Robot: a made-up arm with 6 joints.
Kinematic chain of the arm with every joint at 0, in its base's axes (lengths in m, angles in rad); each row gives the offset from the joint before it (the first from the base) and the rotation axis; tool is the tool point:
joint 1: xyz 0 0 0.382 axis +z
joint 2: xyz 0 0 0 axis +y
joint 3: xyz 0 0 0.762 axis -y
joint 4: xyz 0 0 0 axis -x
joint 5: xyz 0.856 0 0 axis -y
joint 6: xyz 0 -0.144 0 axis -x
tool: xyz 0 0 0
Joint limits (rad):
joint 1: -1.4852..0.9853
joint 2: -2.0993..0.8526
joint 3: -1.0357..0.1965
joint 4: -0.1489..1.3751
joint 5: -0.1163..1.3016
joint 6: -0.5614..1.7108
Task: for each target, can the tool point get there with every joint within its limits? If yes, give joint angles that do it. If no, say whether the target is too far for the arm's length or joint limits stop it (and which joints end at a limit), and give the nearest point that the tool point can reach.
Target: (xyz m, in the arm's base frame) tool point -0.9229 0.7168 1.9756
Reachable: no: too far | nearest point -0.6266 0.4866 1.4639 | short by 0.635 m
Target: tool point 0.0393 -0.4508 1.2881
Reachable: yes | joints -1.1714 -0.5353 -0.2818 0.2611 0.6992 1.5258
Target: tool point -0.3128 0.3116 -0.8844
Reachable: no: joint limits stop it (at a limit: joint 1, joint 2, joint 3, joint 4) | nearest point 0.2669 0.3518 0.0261 | short by 1.080 m
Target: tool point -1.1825 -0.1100 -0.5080
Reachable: no: joint limits stop it (at a limit: joint 2, joint 3, joint 4) | nearest point -1.3260 -0.1233 0.5448 | short by 1.063 m
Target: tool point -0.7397 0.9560 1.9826
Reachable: no: too far | nearest point -0.4948 0.6395 1.4526 | short by 0.664 m
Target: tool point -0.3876 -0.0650 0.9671
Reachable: yes | joints -0.0401 -1.8440 -0.8275 0.9775 1.1516 -0.1249
